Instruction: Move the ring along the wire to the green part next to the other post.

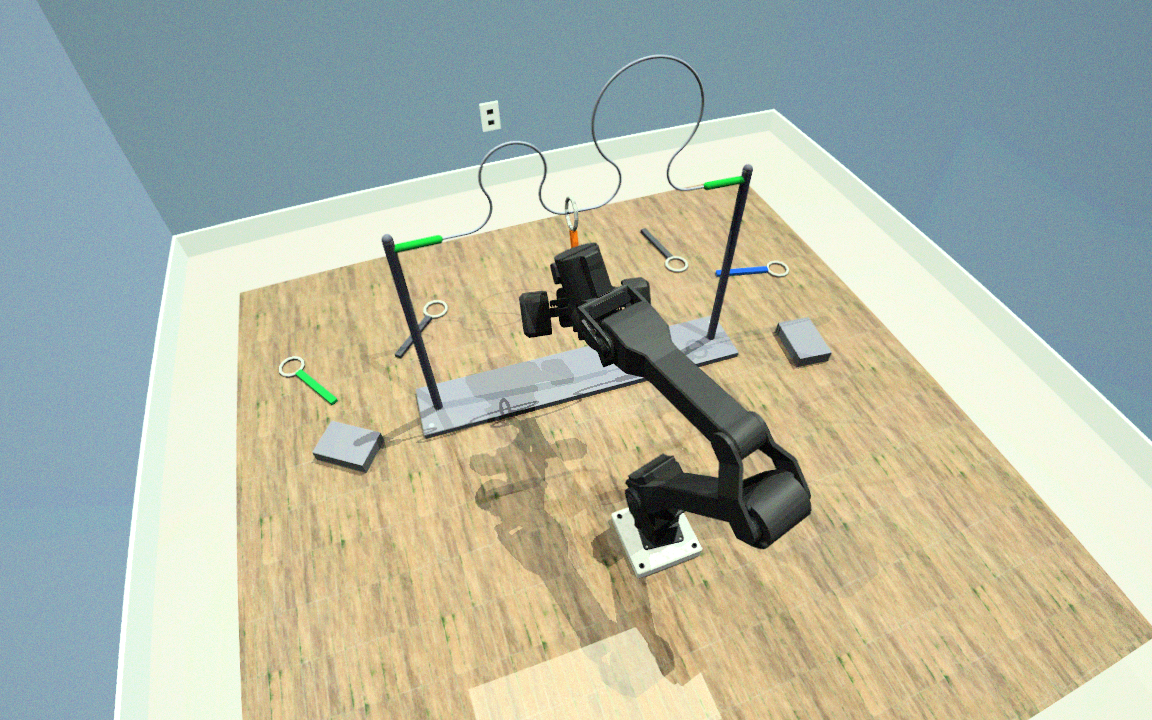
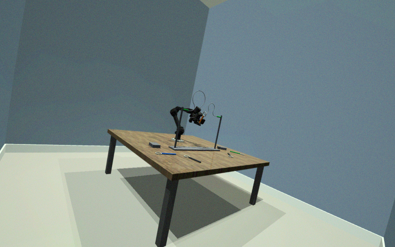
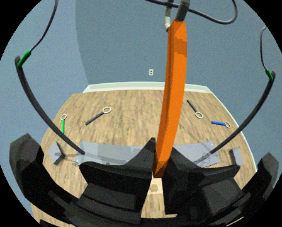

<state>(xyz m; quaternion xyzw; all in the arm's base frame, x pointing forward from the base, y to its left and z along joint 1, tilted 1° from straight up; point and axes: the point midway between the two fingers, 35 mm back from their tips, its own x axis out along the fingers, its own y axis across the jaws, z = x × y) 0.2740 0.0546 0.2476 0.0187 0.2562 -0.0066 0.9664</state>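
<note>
Right now the ring with orange handle is 90 mm above my gripper tip and 20 mm ahead of it.
</note>
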